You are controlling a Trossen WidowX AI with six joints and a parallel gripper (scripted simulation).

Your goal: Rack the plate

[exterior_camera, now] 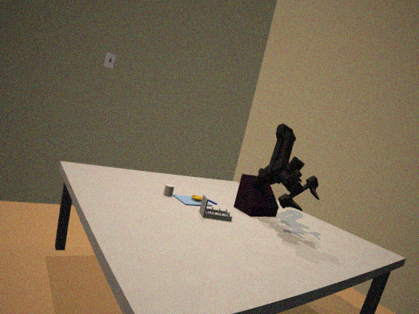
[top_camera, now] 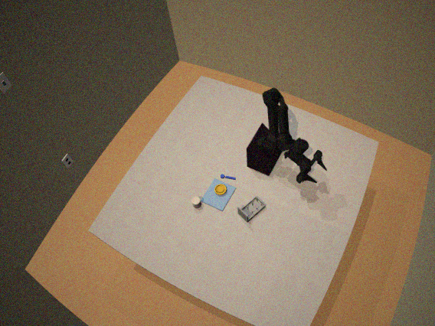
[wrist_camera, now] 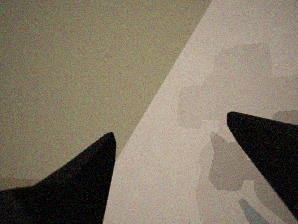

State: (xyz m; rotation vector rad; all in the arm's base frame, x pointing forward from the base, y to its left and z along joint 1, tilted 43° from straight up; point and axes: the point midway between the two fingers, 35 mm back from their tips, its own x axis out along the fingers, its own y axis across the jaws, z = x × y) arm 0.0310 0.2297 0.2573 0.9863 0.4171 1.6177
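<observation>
Now: gripper tip 25 cm short of the yellow plate, 46 cm to the left of it and 15 cm above it. Also, from my gripper tip: grey dish rack (27 cm ahead, 26 cm to the right, 14 cm below); then white cup (38 cm ahead, 52 cm to the right, 14 cm below); then blue spoon (17 cm ahead, 47 cm to the right, 16 cm below).
</observation>
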